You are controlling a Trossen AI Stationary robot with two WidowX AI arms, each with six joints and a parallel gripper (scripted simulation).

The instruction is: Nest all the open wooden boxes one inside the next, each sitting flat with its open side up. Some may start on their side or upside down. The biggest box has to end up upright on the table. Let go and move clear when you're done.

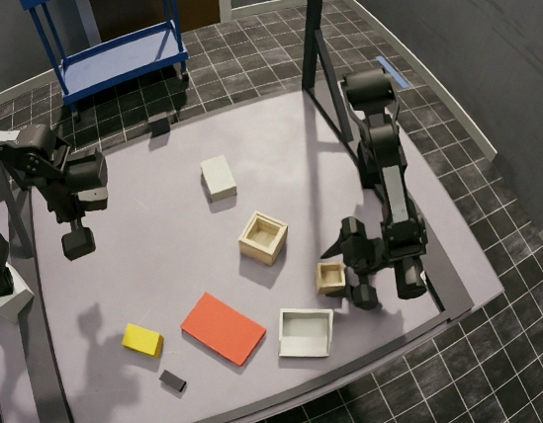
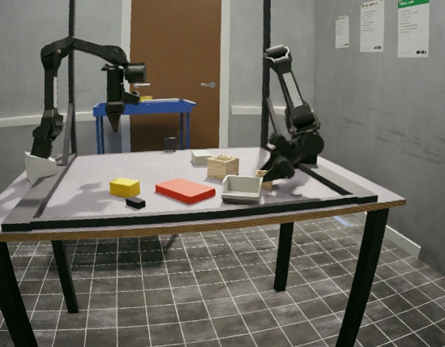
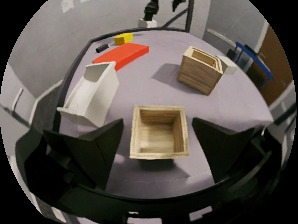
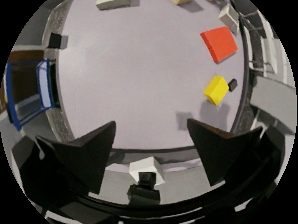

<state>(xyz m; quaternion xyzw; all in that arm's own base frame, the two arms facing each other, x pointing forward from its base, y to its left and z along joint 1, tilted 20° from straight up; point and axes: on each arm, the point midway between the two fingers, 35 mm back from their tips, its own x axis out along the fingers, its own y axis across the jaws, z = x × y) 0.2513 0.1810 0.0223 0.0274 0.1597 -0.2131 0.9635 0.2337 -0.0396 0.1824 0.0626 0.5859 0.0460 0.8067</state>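
Right now the small wooden box is 10 mm to the right of my left hand and 40 mm below it. From my left hand the other things lie so: pale grey tray 90 mm ahead, 110 mm to the right, 20 mm below; then white block 320 mm behind, 140 mm to the right, 30 mm below; then flat red block 20 mm ahead, 250 mm to the right, 40 mm below.
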